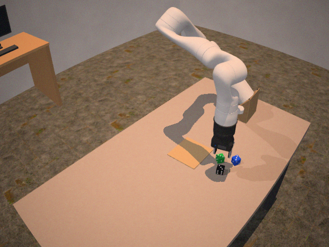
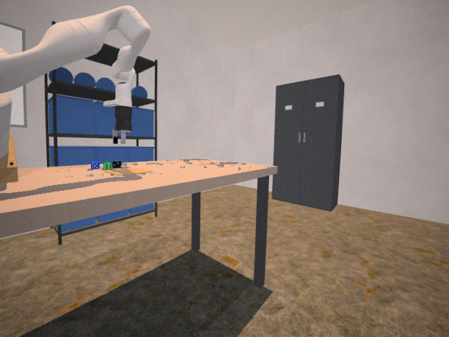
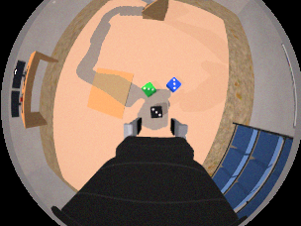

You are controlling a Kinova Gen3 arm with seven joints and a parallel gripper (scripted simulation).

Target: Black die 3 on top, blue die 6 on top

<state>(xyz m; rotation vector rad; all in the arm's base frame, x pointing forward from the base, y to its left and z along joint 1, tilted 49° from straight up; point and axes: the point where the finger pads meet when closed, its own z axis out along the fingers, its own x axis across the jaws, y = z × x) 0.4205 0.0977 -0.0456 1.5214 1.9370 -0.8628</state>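
The black die lies 1 cm behind my hand and 12 cm below it. Round my hand: blue die 10 cm behind, 2 cm to the left, 12 cm below; then green die 7 cm behind, 4 cm to the right, 12 cm below; then orange mat 4 cm behind, 17 cm to the right, 13 cm below.
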